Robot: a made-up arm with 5 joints.
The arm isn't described. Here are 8 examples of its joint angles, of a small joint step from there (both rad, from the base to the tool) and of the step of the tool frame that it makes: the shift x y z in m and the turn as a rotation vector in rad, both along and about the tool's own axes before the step.
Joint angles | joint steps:
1: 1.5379 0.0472 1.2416 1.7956 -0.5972 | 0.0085 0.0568 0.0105 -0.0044 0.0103
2: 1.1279 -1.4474 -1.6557 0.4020 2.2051 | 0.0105 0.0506 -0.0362 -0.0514 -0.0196
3: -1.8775 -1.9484 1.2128 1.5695 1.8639 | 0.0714 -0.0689 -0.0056 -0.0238 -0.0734
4: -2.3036 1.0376 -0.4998 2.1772 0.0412 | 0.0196 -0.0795 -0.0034 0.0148 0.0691
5: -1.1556 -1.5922 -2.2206 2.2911 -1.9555 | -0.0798 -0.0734 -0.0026 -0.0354 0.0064
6: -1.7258 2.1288 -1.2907 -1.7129 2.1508 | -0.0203 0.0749 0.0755 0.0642 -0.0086
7: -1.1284 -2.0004 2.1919 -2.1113 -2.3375 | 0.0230 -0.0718 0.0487 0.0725 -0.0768
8: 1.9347 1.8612 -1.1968 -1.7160 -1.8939 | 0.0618 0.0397 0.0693 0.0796 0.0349
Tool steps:
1: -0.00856 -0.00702 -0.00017 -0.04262 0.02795 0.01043
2: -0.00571 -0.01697 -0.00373 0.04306 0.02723 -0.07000
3: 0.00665 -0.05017 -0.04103 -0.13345 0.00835 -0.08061
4: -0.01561 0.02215 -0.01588 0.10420 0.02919 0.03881
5: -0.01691 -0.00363 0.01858 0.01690 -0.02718 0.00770
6: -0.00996 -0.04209 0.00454 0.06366 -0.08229 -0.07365
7: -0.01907 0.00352 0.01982 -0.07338 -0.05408 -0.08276
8: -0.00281 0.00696 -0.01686 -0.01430 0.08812 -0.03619
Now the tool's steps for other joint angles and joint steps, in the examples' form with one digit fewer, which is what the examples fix.
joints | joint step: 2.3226 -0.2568 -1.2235 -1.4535 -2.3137 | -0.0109 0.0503 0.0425 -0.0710 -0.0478
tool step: -0.0169 0.0057 -0.0059 0.0261 -0.1041 -0.0948
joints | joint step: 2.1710 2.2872 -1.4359 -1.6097 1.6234 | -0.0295 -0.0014 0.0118 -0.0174 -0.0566
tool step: 0.0033 -0.0119 -0.0009 0.0289 0.0207 -0.0671
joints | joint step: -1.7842 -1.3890 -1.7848 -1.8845 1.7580 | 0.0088 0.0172 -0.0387 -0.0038 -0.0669
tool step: 0.0022 0.0013 0.0009 -0.0039 0.0025 -0.0276
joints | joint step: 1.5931 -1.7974 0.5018 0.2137 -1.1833 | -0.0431 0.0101 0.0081 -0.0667 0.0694
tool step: 0.0141 -0.0063 -0.0074 -0.0434 -0.1047 0.0962
